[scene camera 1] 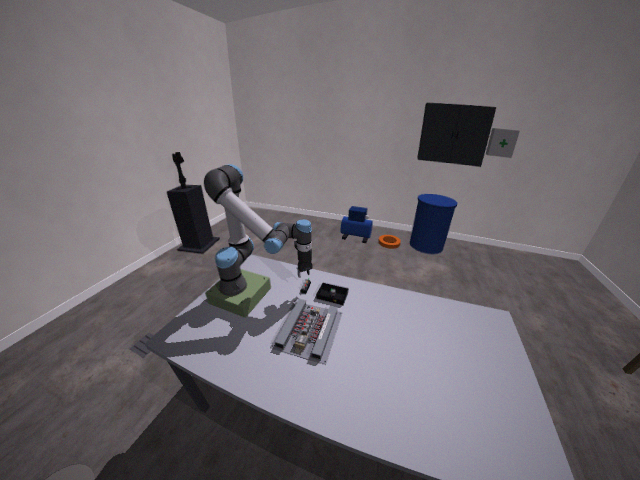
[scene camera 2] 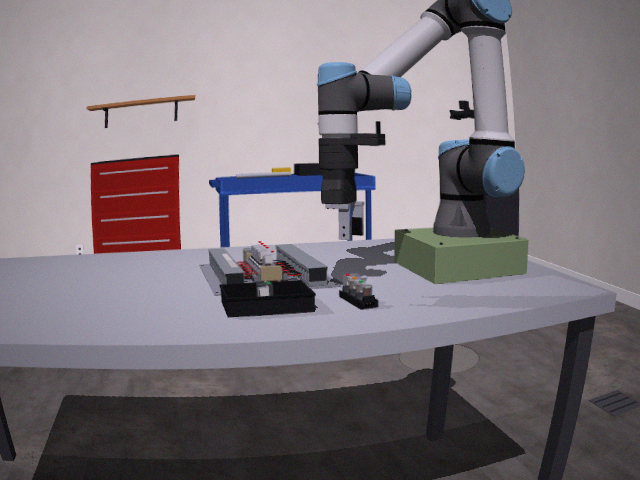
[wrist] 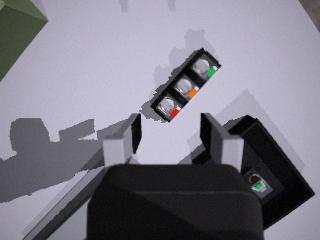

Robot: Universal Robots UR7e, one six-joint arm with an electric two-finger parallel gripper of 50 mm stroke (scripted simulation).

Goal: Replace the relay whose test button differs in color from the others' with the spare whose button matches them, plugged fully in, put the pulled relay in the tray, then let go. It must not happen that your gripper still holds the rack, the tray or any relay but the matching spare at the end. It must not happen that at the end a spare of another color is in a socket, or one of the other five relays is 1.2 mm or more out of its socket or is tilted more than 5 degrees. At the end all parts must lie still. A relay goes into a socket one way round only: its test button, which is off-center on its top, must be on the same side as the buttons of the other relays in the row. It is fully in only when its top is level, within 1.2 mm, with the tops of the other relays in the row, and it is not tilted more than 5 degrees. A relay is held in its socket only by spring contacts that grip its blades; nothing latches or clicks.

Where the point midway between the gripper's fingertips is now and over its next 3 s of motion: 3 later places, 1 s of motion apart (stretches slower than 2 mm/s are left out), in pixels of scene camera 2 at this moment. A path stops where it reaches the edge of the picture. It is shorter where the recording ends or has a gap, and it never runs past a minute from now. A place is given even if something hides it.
My gripper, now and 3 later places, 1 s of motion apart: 351, 237; 352, 267; 351, 275; 351, 272
